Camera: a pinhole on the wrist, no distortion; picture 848 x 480 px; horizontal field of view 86.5 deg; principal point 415.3 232.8 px. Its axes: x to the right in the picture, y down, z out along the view. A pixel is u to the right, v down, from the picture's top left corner.
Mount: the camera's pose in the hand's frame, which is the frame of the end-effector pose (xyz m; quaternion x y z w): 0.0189 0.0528 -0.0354 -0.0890 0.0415 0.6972 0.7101
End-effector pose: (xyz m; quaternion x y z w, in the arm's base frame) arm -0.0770 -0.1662 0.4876 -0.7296 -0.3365 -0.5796 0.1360
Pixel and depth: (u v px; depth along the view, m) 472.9 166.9 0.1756
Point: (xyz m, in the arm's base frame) 0.0972 -0.1546 0.5004
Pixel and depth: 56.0 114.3 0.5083
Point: 0.1819 0.3784 0.3823
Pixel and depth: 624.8 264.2 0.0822
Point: 0.0209 -0.2188 0.5050
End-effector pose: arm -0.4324 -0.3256 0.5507 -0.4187 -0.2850 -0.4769 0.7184
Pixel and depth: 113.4 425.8 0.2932
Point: -0.5633 -0.0398 0.6094
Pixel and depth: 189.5 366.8 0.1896
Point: -0.4585 -0.1601 0.5902
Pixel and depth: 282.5 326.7 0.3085
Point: -0.4416 -0.0473 0.6252
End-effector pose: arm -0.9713 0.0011 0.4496 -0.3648 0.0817 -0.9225 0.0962
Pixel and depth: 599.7 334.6 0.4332
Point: -0.6203 -0.3010 0.5665
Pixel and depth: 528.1 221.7 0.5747
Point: -0.5889 -0.3295 0.7450
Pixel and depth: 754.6 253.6 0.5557
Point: -0.5841 -0.5745 0.6136
